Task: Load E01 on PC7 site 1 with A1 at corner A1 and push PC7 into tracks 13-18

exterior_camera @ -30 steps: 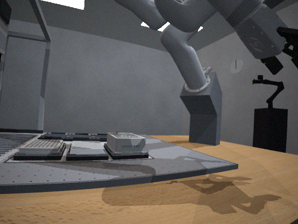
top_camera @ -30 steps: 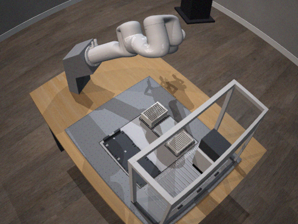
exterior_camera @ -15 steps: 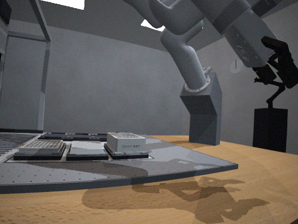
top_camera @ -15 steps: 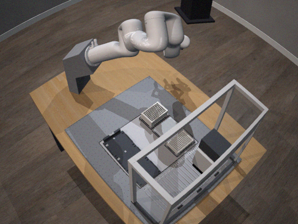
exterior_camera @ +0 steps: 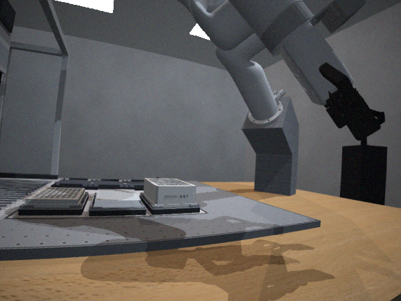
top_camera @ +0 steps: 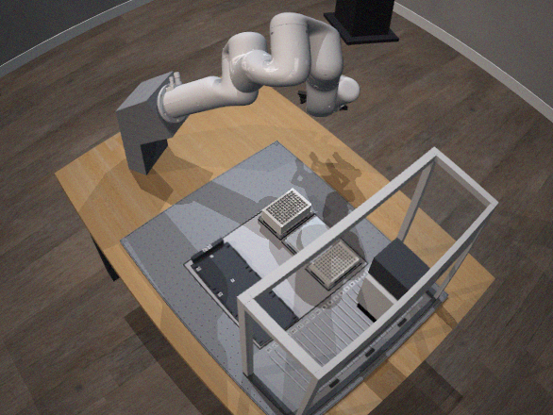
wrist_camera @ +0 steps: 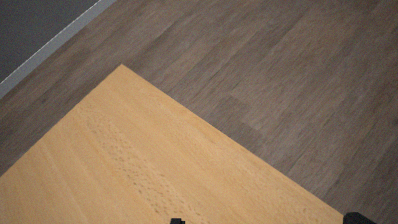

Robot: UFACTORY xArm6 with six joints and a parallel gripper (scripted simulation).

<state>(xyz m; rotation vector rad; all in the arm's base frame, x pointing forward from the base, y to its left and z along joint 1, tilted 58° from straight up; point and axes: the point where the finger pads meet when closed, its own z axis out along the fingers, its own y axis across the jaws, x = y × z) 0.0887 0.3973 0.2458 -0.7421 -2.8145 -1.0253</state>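
Now: the nest 490 mm ahead of my hand, 110 mm to the right of it and 170 mm below it. Also, from my hand: plate carrier PC7 (500 mm ahead, 390 mm to the right, 160 mm below).
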